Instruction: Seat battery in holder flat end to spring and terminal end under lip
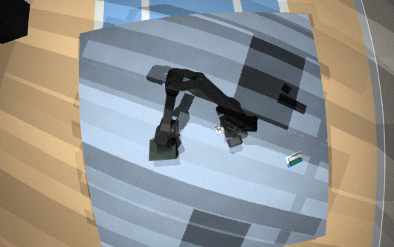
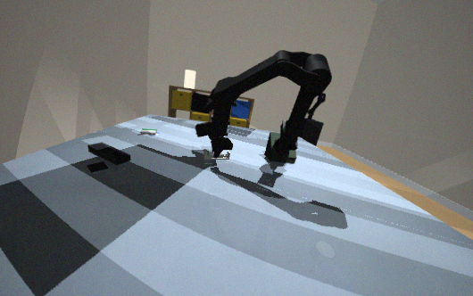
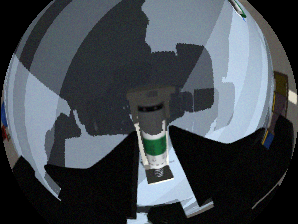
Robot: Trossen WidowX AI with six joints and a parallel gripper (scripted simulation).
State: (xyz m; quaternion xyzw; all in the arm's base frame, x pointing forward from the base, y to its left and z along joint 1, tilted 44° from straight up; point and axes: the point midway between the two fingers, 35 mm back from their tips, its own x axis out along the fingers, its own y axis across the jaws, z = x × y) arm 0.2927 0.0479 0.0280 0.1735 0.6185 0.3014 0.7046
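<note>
My gripper tip is 10 mm below the battery. Round my gripper tip: small black square 330 mm ahead, 150 mm to the left, 10 mm below; white box 330 mm ahead, 210 mm to the right; black bar 350 mm ahead, 70 mm to the left, 10 mm above.
</note>
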